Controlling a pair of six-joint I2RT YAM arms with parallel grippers.
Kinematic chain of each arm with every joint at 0, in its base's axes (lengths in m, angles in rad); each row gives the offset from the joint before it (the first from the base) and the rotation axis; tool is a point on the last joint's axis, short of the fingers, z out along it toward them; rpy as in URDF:
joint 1: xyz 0 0 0.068 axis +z
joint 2: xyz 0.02 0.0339 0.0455 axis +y
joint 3: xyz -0.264 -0.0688 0 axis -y
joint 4: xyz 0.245 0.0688 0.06 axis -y
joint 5: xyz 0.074 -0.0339 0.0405 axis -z
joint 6: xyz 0.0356 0 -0.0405 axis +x
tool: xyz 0 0 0 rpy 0 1.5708 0
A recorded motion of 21 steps. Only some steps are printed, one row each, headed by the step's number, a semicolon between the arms.
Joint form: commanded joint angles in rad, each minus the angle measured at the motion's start. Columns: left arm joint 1, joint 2, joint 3, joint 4, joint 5, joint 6; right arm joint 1, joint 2, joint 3, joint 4, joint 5, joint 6.
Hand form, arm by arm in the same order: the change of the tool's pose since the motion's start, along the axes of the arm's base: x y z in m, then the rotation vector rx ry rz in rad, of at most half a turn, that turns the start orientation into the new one. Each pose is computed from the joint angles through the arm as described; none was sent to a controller.
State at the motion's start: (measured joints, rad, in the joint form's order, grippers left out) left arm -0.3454 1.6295 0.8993 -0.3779 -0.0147 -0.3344; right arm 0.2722 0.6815 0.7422 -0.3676 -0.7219 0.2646
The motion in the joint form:
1: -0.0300 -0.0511 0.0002 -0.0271 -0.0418 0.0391; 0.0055 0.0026 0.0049 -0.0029 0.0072 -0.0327
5: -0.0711 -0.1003 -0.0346 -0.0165 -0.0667 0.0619; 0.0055 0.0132 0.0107 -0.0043 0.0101 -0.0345
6: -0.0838 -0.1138 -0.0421 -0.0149 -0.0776 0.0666; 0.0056 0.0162 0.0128 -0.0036 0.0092 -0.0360
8: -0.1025 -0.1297 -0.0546 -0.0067 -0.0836 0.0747; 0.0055 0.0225 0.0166 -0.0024 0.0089 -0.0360
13: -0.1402 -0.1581 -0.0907 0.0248 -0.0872 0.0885; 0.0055 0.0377 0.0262 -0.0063 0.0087 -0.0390
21: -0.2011 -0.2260 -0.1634 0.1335 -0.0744 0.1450; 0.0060 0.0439 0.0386 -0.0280 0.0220 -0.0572
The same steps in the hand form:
1: -0.0077 -0.0053 0.0133 0.0435 -0.0407 -0.0456; 0.0001 0.0007 0.0010 -0.0190 -0.0271 0.0061
5: -0.0203 -0.0123 0.0177 0.0644 -0.0756 -0.0945; 0.0020 0.0012 0.0014 -0.0225 -0.0228 0.0038
6: -0.0237 -0.0144 0.0194 0.0723 -0.0870 -0.1058; 0.0026 0.0014 0.0017 -0.0230 -0.0238 0.0051
8: -0.0283 -0.0179 0.0205 0.0759 -0.1013 -0.1281; 0.0037 0.0017 0.0023 -0.0233 -0.0225 0.0053
13: -0.0384 -0.0247 0.0195 0.0741 -0.1278 -0.1747; 0.0063 0.0024 0.0031 -0.0274 -0.0159 0.0064
21: -0.0545 -0.0355 0.0224 0.0454 -0.2309 -0.2835; 0.0068 0.0023 0.0042 -0.0452 -0.0169 -0.0011

